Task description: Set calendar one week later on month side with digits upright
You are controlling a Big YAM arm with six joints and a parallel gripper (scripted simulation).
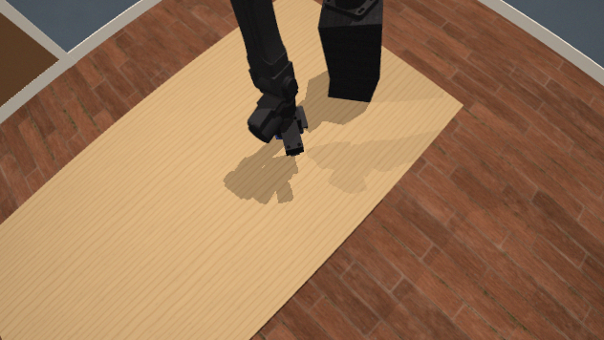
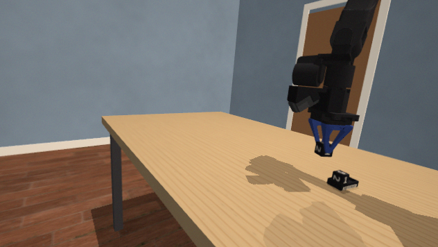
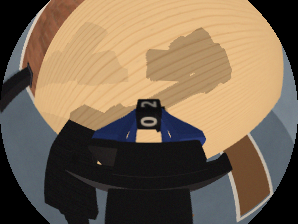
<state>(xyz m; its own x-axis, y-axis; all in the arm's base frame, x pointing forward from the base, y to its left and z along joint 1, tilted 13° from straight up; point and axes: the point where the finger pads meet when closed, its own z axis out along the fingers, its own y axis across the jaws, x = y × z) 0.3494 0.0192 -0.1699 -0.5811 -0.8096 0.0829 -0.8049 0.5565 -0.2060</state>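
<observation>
My hand is 9 cm to the left of the black cube, 9 cm above it and 3 cm past it. The rest, counted from my hand: black tray: 11 cm below, 10 cm to the right, 3 cm behind; then black date cube: right at my hand.
</observation>
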